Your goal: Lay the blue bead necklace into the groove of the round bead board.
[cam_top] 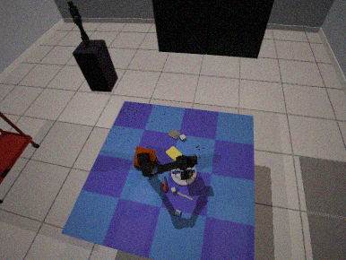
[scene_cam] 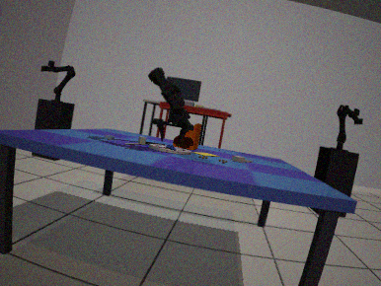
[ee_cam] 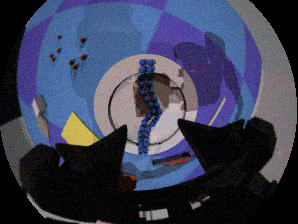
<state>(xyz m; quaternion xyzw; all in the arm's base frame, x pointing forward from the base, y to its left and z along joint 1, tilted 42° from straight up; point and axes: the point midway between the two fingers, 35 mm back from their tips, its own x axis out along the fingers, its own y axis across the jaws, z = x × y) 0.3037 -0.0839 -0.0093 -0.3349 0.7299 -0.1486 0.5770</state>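
Right now my gripper tip is 3 cm above the round white bead board. Round my gripper tip: red-handled tool (12 cm behind, 11 cm to the right, 3 cm below); then yellow card (10 cm behind, 17 cm to the left, 3 cm below); then thin pale stick (3 cm ahead, 17 cm to the right, 3 cm below).
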